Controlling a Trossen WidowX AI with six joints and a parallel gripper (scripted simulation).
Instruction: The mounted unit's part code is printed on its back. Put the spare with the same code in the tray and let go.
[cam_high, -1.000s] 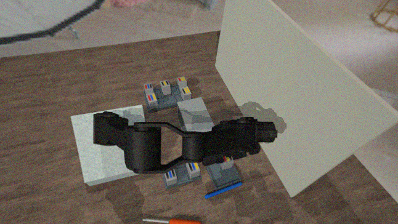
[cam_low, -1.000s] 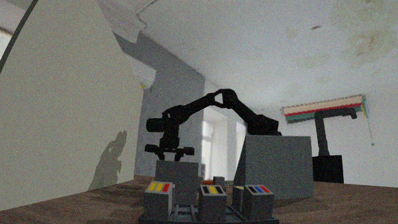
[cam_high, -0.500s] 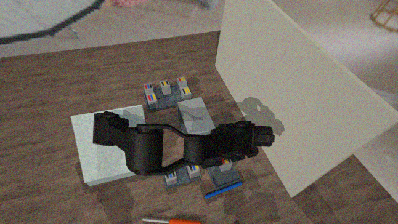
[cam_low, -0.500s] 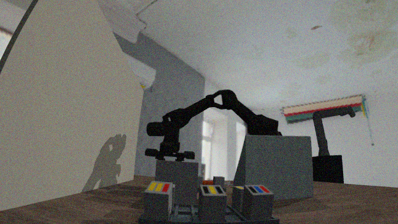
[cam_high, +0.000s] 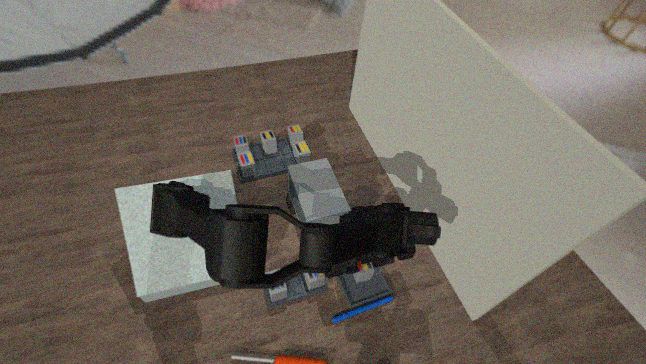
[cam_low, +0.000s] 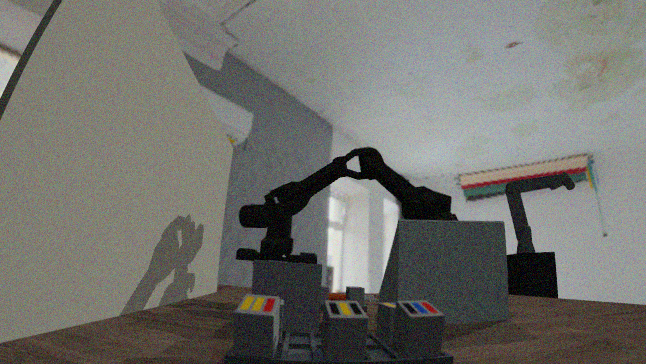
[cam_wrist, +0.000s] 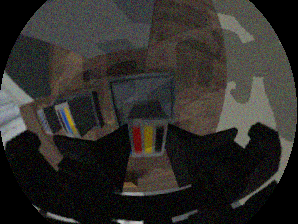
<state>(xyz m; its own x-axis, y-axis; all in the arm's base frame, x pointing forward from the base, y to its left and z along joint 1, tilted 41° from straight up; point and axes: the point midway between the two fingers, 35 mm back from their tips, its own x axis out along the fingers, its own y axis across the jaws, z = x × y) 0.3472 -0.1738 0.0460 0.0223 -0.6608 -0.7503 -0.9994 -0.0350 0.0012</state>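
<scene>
The grey spare lies 20 mm above my gripper tip. The rest, counted from my gripper tip: wall panel: 180 mm ahead, 200 mm to the left, 200 mm above; grey mounted unit: 60 mm behind, 190 mm to the left, 20 mm above; flat grey tray: 20 mm below.
</scene>
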